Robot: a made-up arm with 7 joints.
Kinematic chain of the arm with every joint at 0, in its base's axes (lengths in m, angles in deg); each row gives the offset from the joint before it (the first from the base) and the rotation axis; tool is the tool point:
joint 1: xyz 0 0 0.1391 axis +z
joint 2: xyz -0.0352 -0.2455 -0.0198 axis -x
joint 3: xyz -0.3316 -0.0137 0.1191 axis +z
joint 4: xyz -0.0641 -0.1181 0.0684 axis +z
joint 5: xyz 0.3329 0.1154 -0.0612 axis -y
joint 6: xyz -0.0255 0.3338 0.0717 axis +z
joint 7: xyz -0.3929 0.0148 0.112 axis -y
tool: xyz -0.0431 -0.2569 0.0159
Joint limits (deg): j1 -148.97..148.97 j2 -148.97..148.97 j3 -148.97..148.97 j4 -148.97..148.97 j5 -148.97..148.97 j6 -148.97..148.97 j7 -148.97..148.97
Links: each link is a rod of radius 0.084 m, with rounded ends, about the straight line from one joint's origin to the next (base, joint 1, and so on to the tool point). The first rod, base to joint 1, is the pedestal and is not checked.
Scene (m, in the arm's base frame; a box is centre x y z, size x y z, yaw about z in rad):
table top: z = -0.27
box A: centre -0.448 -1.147 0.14 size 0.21 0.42 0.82 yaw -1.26
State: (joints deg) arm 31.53 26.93 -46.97 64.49 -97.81 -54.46 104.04
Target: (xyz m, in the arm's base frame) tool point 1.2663 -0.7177 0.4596
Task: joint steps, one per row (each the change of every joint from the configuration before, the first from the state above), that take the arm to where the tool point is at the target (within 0.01 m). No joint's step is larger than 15 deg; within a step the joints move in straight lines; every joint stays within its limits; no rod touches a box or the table.
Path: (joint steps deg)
1: 14.73 -14.57 2.92 1.43 2.03 2.92 -1.93
2: 14.74 -14.57 2.91 1.42 2.03 2.91 -1.92
3: 14.73 -14.58 2.92 1.43 2.04 2.92 -1.93
4: 14.73 -14.57 2.91 1.43 2.03 2.91 -1.92
5: 14.74 -14.57 2.92 1.42 2.03 2.92 -1.93
6: 2.14 6.58 12.09 12.97 2.99 -7.93 2.04
7: 2.15 6.58 12.09 12.96 3.00 -7.92 2.05
8: 2.14 6.59 12.10 12.96 2.99 -7.93 2.04
9: 2.15 6.58 12.09 12.97 2.99 -7.92 2.04

